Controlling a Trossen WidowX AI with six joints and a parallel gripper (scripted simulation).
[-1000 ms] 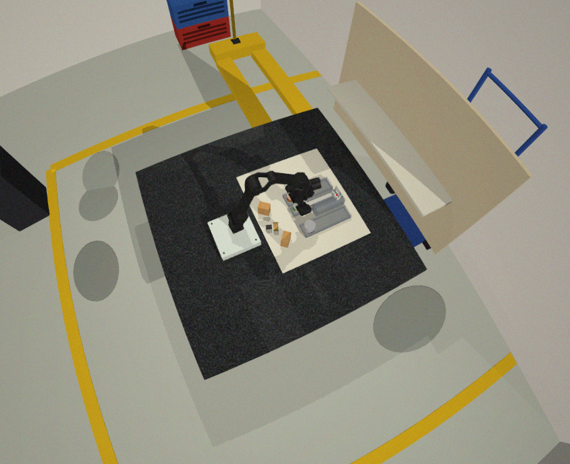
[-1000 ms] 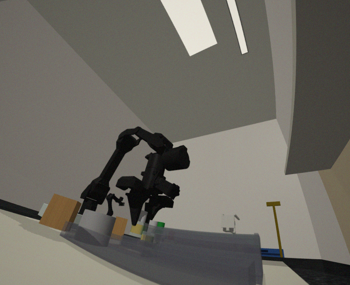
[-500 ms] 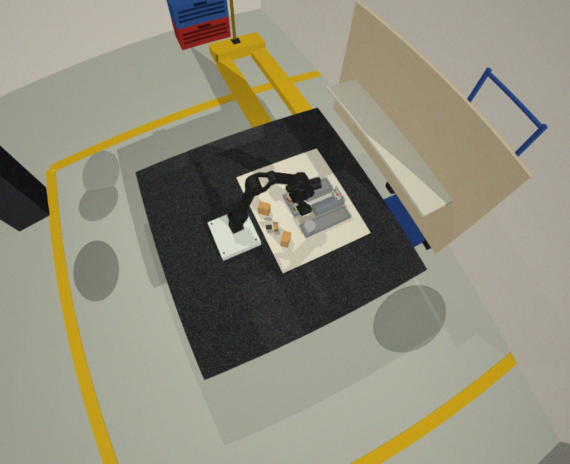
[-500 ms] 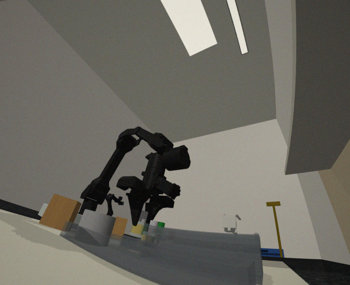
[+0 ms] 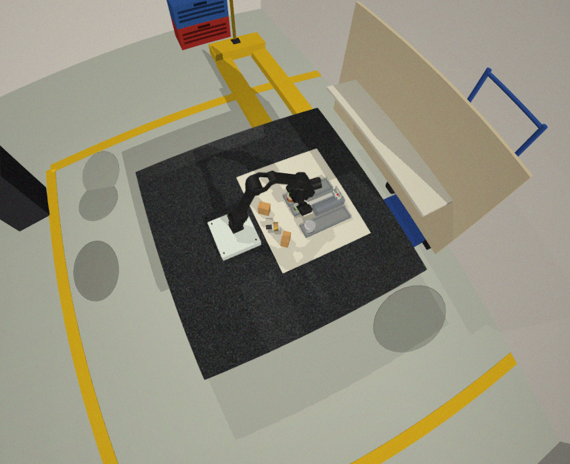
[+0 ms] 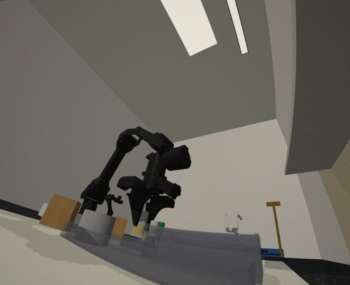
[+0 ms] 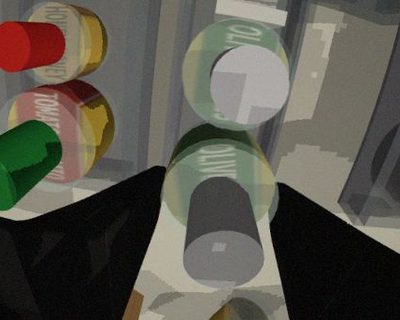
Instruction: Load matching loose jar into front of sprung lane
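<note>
Right now the wide grey cylinder is 130 mm to the right of my gripper tip and 20 mm below it. From my gripper tip the other things lie so: clear lane rack (140 mm ahead, 30 mm to the right, 30 mm below); pale pusher plate (150 mm ahead, 40 mm to the right).
</note>
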